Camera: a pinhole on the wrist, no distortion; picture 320 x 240 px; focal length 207.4 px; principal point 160.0 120.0 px. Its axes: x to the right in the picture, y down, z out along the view. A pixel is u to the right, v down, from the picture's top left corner.
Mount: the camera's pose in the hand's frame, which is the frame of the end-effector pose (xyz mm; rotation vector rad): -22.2 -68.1 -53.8 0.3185 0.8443 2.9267
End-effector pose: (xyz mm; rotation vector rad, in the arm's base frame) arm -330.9 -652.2 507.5 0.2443 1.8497 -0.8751
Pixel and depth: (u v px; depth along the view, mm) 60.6 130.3 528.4
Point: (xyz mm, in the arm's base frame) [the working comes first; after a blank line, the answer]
In the camera's frame: -253.2 26.2 528.4

-151.7 -853.9 71.8
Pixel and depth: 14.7 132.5 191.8
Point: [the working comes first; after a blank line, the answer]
In the camera's frame: -134.4 11.6 191.8

-334.3 -740.5 357.3
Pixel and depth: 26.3 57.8 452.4
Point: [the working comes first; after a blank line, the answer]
In the camera's frame: -291.6 -135.7 452.4

-225.4 -689.2 41.3
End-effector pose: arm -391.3 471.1 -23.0 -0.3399 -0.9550 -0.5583
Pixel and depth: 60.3 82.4 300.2
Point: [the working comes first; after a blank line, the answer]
In the camera's frame: -144.3 -54.4 300.2

-333.9 579.3 205.1
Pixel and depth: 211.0 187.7 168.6
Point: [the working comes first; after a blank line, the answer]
In the camera's frame: 41.5 55.0 168.6

-498.2 523.3 21.6
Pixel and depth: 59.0 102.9 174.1
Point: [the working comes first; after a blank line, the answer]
In the camera's frame: -84.8 -14.4 174.1

-378.2 494.5 96.1
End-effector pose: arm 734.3 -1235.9 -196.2 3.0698 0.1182 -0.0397
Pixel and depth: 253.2 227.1 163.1
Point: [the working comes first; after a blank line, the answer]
In the camera's frame: 73.3 84.2 163.1

668.5 -1205.3 -336.2
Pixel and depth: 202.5 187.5 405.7
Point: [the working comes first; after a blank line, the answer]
In the camera's frame: 83.1 132.0 405.7

712.7 -1304.1 -558.7
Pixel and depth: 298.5 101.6 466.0
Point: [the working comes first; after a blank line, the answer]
In the camera's frame: 311.2 -41.3 466.0

523.6 -1526.4 -536.2
